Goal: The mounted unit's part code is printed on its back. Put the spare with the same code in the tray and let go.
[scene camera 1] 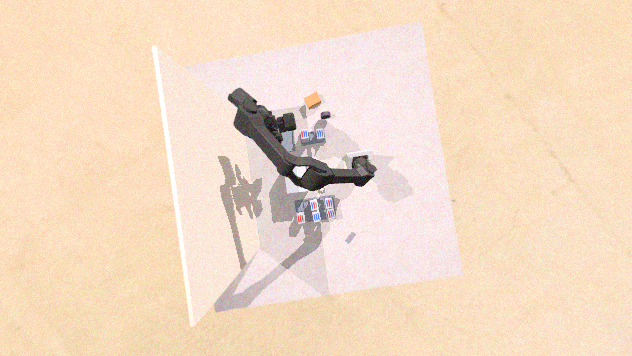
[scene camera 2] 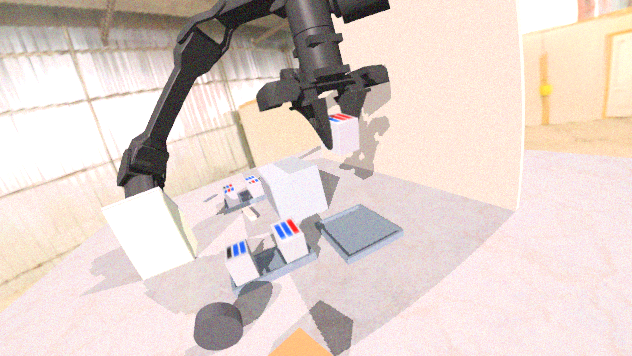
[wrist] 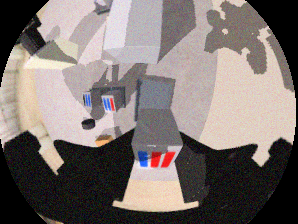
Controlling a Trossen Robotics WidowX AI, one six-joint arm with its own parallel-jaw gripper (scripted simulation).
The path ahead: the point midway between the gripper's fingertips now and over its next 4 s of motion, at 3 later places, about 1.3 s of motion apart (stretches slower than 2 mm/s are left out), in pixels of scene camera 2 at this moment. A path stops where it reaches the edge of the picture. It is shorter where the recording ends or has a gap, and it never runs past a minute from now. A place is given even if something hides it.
The gripper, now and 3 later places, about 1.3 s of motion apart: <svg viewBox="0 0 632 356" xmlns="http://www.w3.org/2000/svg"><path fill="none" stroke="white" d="M341 145L349 170L353 193L353 215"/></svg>
